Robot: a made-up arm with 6 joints. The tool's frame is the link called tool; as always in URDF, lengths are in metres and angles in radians.
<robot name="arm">
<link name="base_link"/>
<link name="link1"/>
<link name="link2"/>
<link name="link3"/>
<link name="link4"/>
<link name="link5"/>
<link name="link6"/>
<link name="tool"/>
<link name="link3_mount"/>
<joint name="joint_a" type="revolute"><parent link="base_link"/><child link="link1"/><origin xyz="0.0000 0.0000 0.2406" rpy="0.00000 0.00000 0.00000"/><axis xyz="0 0 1"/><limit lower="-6.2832" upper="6.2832" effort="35" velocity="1.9"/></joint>
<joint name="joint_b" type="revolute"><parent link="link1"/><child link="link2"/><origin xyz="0.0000 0.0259 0.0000" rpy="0.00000 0.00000 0.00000"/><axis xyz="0 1 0"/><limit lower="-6.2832" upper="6.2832" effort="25" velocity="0.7"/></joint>
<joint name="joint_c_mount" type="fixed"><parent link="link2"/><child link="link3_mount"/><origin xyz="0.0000 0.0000 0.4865" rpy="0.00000 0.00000 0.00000"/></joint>
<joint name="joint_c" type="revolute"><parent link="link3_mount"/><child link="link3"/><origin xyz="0.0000 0.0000 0.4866" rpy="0.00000 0.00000 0.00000"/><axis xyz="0 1 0"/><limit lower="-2.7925" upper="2.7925" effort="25" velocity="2.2"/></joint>
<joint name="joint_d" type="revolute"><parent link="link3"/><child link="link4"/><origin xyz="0.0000 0.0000 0.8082" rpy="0.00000 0.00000 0.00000"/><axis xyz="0 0 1"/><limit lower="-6.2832" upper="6.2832" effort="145" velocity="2.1"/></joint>
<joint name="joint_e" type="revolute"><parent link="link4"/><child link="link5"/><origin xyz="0.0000 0.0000 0.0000" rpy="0.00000 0.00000 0.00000"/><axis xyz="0 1 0"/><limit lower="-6.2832" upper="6.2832" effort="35" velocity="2.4"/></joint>
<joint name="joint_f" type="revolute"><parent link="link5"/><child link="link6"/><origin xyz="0.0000 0.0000 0.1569" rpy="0.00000 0.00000 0.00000"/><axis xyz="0 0 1"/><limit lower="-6.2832" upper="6.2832" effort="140" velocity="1.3"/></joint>
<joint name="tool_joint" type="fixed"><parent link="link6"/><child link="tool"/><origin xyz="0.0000 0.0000 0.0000" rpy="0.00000 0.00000 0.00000"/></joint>
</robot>
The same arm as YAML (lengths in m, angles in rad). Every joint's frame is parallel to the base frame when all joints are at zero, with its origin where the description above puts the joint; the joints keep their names.
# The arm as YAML. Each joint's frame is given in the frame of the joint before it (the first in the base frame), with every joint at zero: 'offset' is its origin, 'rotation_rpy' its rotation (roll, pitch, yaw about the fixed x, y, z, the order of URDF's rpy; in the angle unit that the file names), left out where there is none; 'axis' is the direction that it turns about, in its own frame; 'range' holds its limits. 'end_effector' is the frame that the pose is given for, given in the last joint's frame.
length_unit: m
angle_unit: rad
chain:
  - id: joint_a
    offset: [0.0, 0.0, 0.2406]
    axis: "+z"
    range: [-6.2832, 6.2832]
  - id: joint_b
    offset: [0.0, 0.0259, 0.0]
    axis: "+y"
    range: [-6.2832, 6.2832]
  - id: joint_c
    offset: [0.0, 0.0, 0.9731]
    axis: "+y"
    range: [-2.7925, 2.7925]
  - id: joint_d
    offset: [0.0, 0.0, 0.8082]
    axis: "+z"
    range: [-6.2832, 6.2832]
  - id: joint_e
    offset: [0.0, 0.0, 0.0]
    axis: "+y"
    range: [-6.2832, 6.2832]
  - id: joint_f
    offset: [0.0, 0.0, 0.1569]
    axis: "+z"
    range: [-6.2832, 6.2832]
end_effector:
  offset: [0.0, 0.0, 0.0]

